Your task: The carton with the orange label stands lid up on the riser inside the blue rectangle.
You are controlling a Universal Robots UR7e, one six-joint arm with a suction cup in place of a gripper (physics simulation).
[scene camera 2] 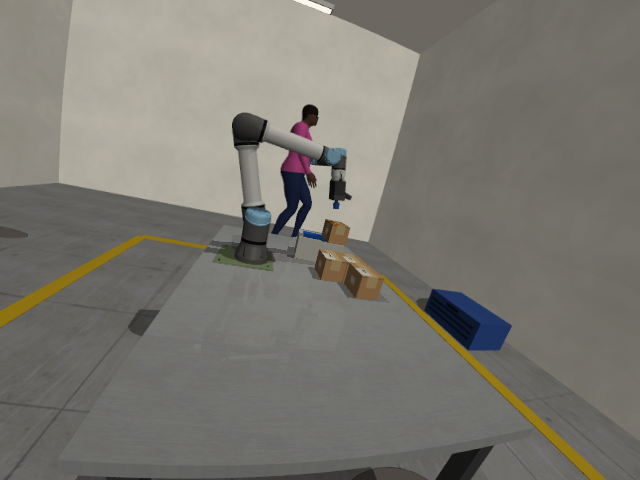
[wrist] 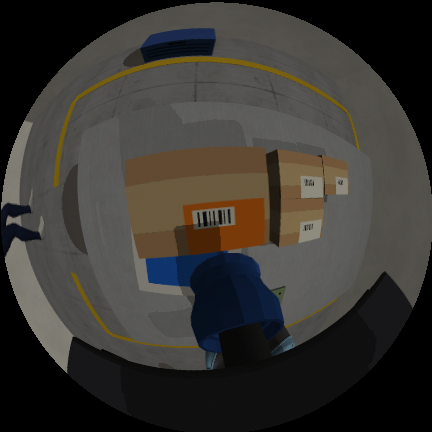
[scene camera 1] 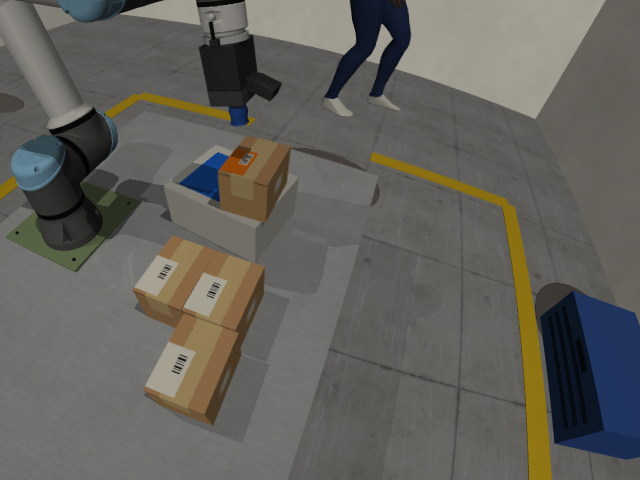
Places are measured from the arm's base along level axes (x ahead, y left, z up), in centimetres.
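Pixels of known places: end effector, tool point: (scene camera 2: 336,208) (wrist: 226,281) (scene camera 1: 240,121); arm's base, origin of the base link: (scene camera 2: 251,258) (scene camera 1: 73,227).
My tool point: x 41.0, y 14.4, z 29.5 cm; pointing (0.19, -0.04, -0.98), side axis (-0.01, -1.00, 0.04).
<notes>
Ahead of a thing's pixels: the offset from my tool point to its middle. Level surfaces: height alone.
The carton with the orange label @[dx +3.3, dy +0.6, dz -13.0 cm] (scene camera 1: 245,191) (scene camera 2: 336,232) (wrist: 200,185) stands upright on the pale riser @[dx -3.4, dy +3.5, dz -24.1 cm] (scene camera 1: 211,219) (scene camera 2: 310,249) (wrist: 142,275), tape seam and orange label on top. In scene camera 1 it stands at the riser's right front, its lower front corner at or slightly past the riser's edge. A broad part of the blue rectangle @[dx -3.4, dy +3.5, dz -18.1 cm] (scene camera 1: 204,178) (scene camera 2: 312,235) (wrist: 165,271) shows beside the carton; what lies under it is hidden. My suction gripper (scene camera 1: 239,122) (scene camera 2: 336,207) (wrist: 226,270) is open and empty, above the carton with a gap between them.
Three white-labelled cartons @[dx +5.6, dy -23.0, dz -25.0 cm] (scene camera 1: 222,273) @[dx -4.8, dy -22.3, dz -25.0 cm] (scene camera 2: 330,266) (wrist: 300,172) stand close together on the table @[dz -30.1 cm] (scene camera 1: 67,372) (scene camera 2: 258,403), beside the riser. A person (scene camera 1: 361,51) (scene camera 2: 295,165) (wrist: 17,232) is beyond the table. A blue cabinet (scene camera 1: 604,361) (scene camera 2: 467,317) (wrist: 180,42) is on the floor.
</notes>
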